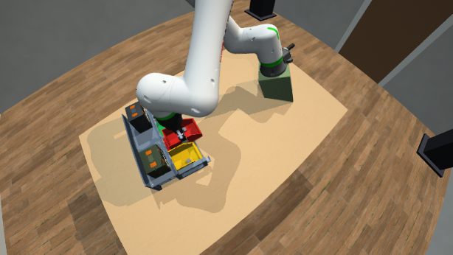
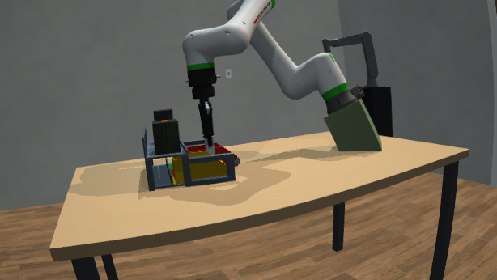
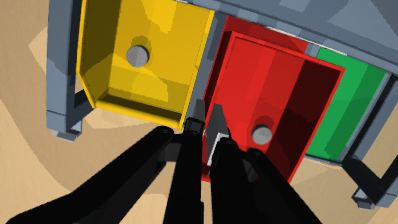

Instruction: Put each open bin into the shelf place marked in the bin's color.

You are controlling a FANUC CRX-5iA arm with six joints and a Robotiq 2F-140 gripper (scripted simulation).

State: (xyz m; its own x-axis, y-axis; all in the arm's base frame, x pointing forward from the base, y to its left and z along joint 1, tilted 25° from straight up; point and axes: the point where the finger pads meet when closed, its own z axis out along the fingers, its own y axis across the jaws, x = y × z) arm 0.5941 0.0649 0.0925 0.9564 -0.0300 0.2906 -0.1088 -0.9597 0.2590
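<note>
Now: the red bin 10 mm behind my hand, 50 mm to the right of it and 40 mm below it. The rest, counted from my hand: yellow bin: 60 mm ahead, 60 mm to the left, 50 mm below.
</note>
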